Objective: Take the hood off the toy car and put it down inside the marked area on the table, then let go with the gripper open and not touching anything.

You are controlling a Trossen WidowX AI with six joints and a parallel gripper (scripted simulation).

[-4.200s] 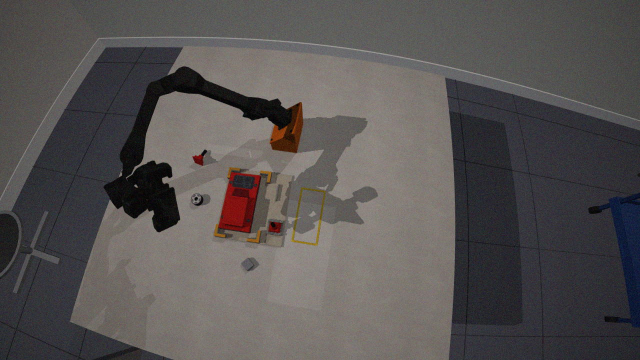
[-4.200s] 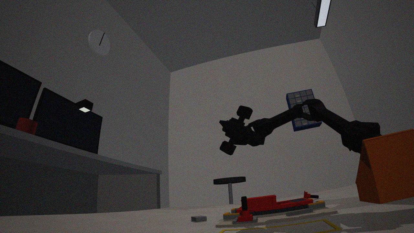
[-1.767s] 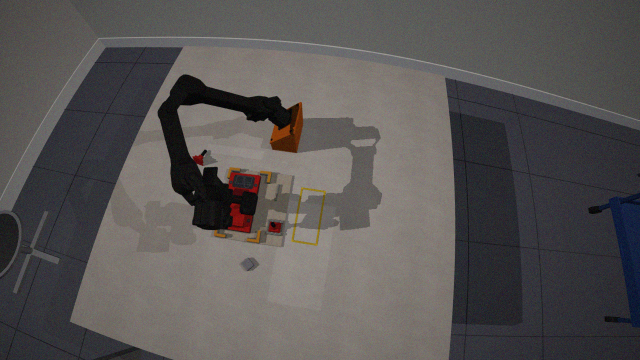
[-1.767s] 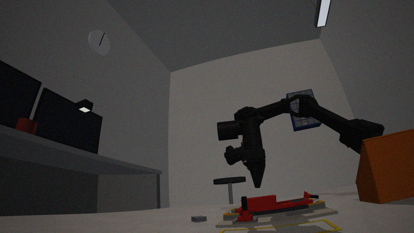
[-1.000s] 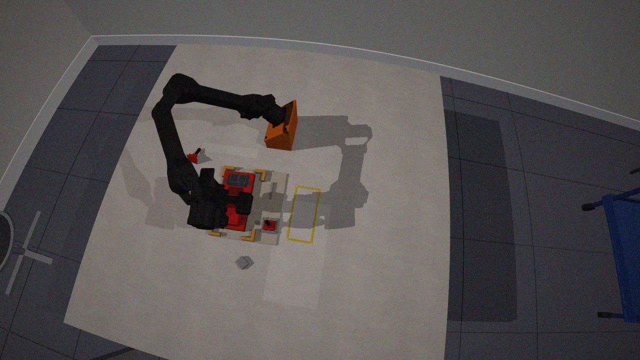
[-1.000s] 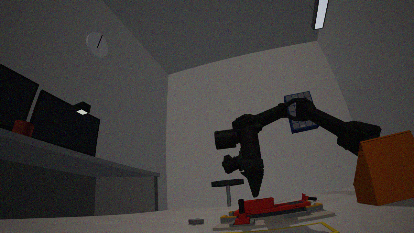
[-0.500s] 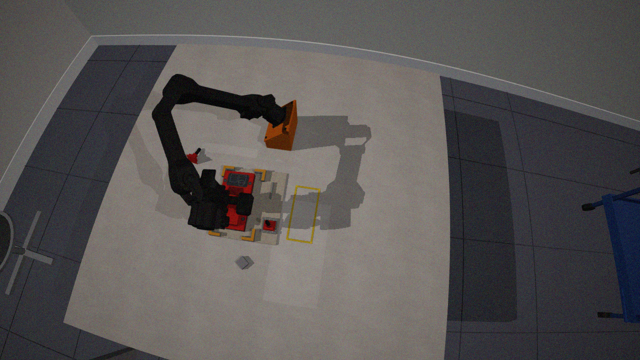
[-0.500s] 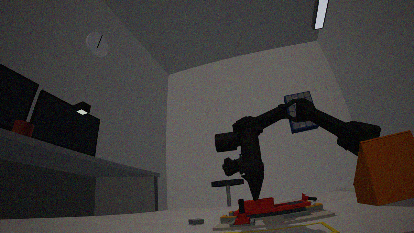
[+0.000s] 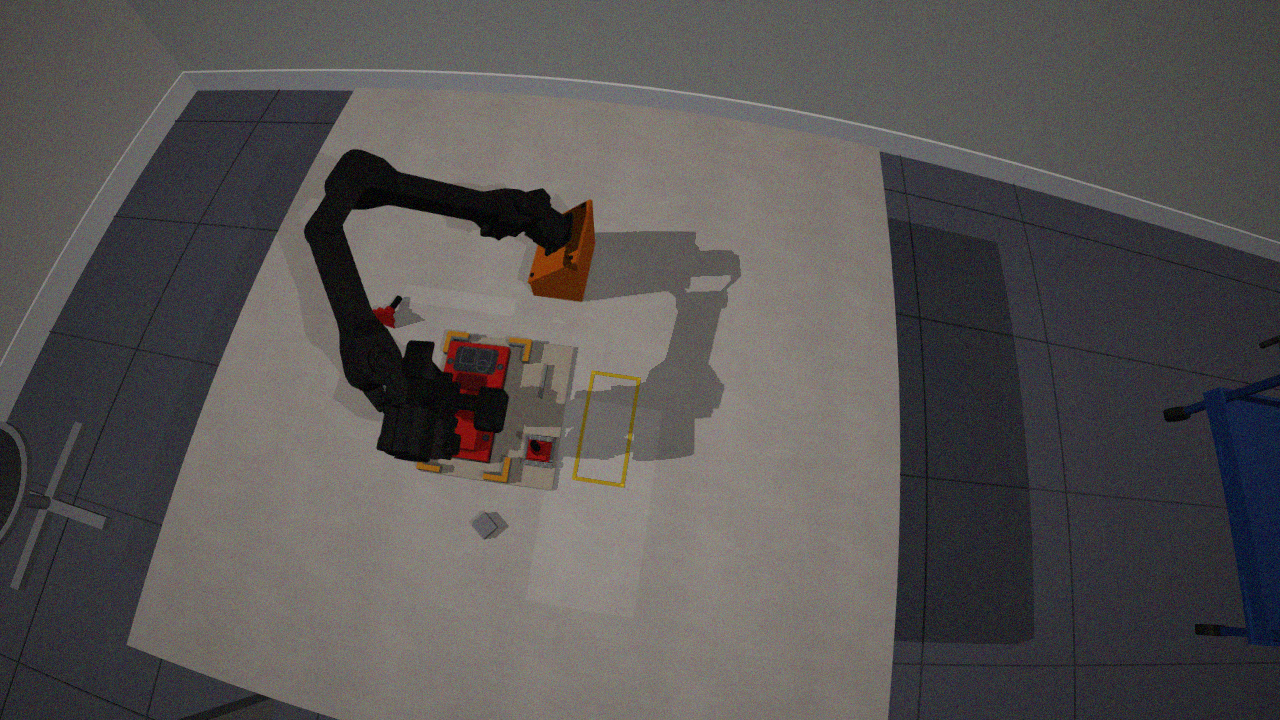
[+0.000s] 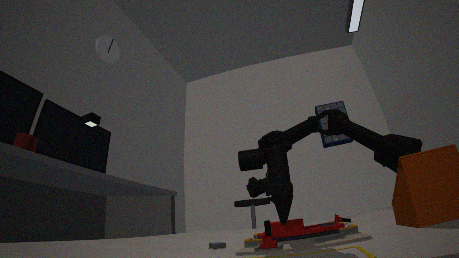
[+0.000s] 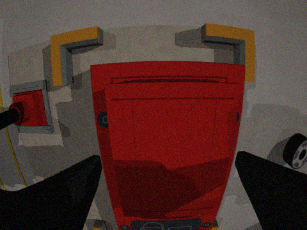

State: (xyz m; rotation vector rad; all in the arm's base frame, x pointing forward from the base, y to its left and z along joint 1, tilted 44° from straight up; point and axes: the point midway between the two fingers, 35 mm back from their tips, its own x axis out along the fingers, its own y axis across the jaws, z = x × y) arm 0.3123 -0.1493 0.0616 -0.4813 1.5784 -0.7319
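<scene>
The hood is right at my gripper tip. The rest, counted from my gripper tip: black wheel 50 mm behind, 160 mm to the right, 30 mm below; fixture plate 30 mm behind, 40 mm to the left, 30 mm below.
</scene>
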